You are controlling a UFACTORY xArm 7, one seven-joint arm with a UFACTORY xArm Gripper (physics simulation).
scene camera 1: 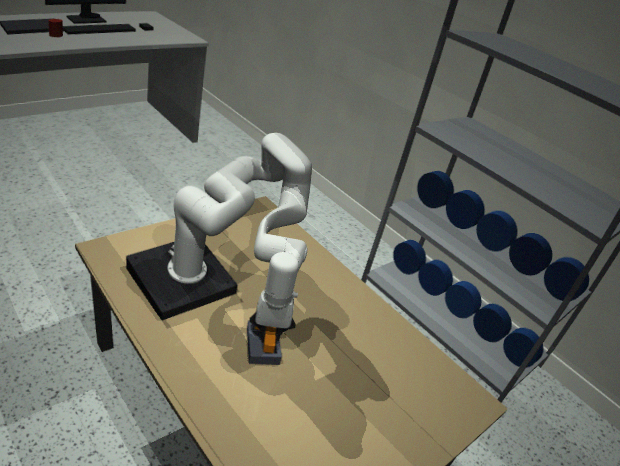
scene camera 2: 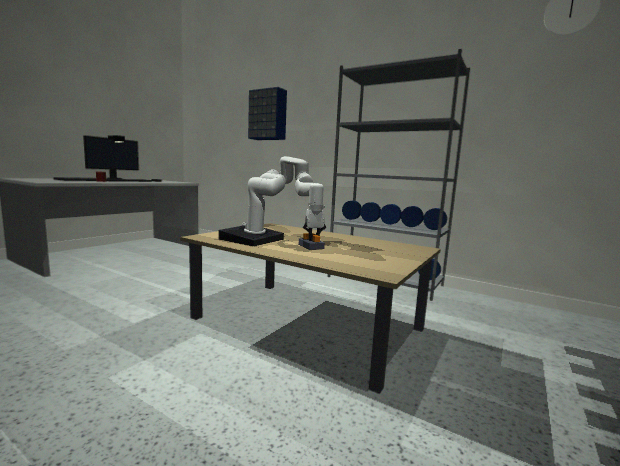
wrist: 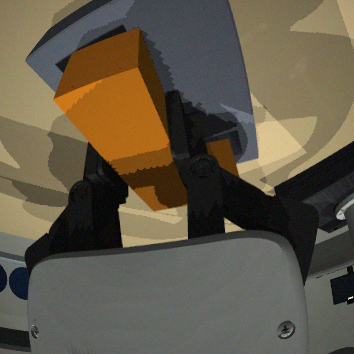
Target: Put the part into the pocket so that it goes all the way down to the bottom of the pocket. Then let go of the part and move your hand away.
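Pixels of known places: gripper, fingertip midpoint: (scene camera 1: 269,339) (scene camera 2: 314,240) (wrist: 144,118); arm's base at its link origin: (scene camera 1: 187,269) (scene camera 2: 254,231).
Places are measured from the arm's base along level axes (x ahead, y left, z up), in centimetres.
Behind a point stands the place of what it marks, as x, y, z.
Observation:
The orange part (scene camera 1: 269,341) {39.6, -2.3, 2.1} (scene camera 2: 316,238) {40.3, -3.7, 1.0} (wrist: 112,110) {39.7, -2.4, 2.1} is between the fingers of my gripper (scene camera 1: 269,332) {37.3, 0.6, -1.1} (scene camera 2: 314,235) {37.3, 0.6, -1.1} (wrist: 144,118) {37.3, 0.6, -1.1}, which is shut on it. The grey-blue block with the pocket (scene camera 1: 264,359) {41.2, -5.0, -2.4} (scene camera 2: 311,245) {39.1, -7.3, -2.3} (wrist: 210,55) {36.2, -4.3, -1.1} stands on the table directly under the part. In the wrist view, dark strips of the pocket show beyond the part's far end and beside its smaller orange portion behind the right finger. The part's upper body stands above the block's rim. Its lower end is hidden, so its depth in the pocket cannot be told.
The robot's black base plate (scene camera 1: 165,300) {6.6, -13.6, -0.9} (scene camera 2: 250,235) {3.4, -10.1, -0.6} sits behind the block on the wooden table (scene camera 1: 210,395) {39.6, -23.6, -4.7} (scene camera 2: 350,260) {63.2, -17.3, -4.7}. A shelf rack (scene camera 1: 404,165) (scene camera 2: 337,150) with blue discs stands beyond the table. A desk (scene camera 1: 175,90) (scene camera 2: 175,210) stands farther back.

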